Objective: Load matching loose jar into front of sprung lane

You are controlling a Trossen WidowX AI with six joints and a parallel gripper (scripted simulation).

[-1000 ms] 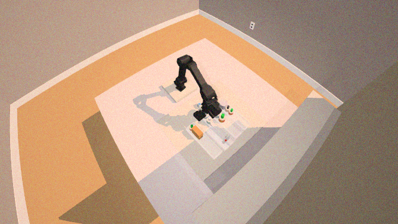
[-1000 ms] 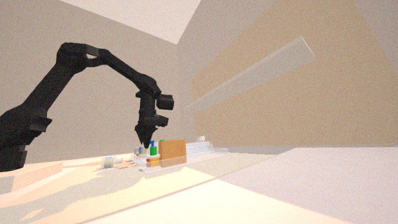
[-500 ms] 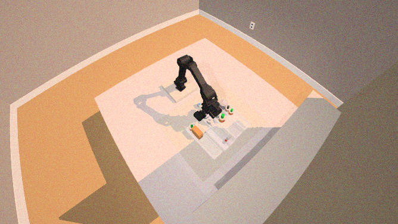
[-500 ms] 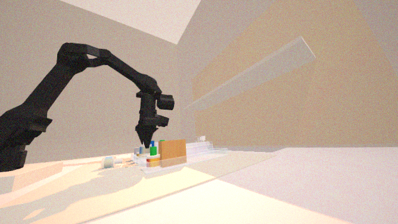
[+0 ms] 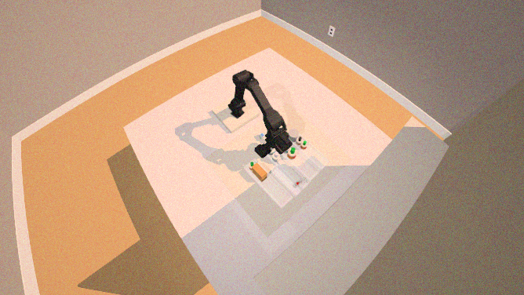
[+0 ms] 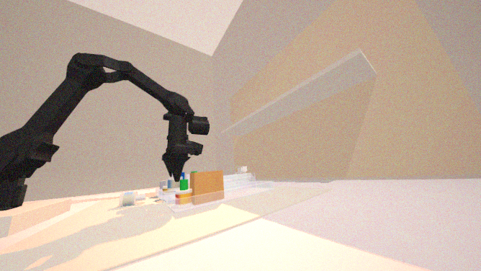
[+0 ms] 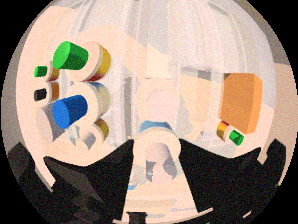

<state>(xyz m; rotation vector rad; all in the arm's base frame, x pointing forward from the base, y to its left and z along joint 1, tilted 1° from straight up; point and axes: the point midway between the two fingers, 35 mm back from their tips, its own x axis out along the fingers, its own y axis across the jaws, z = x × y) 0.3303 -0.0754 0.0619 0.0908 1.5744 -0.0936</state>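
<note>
Right now my gripper tip is 9 cm past the pale jar, 5 cm to the right of it and 3 cm above it. Round my gripper tip: orange box (3 cm ahead, 13 cm to the right, 1 cm below); then clear lane rack (14 cm ahead, 4 cm to the right, 3 cm below); then red-marked thing (22 cm ahead, 7 cm to the right, 2 cm above).
</note>
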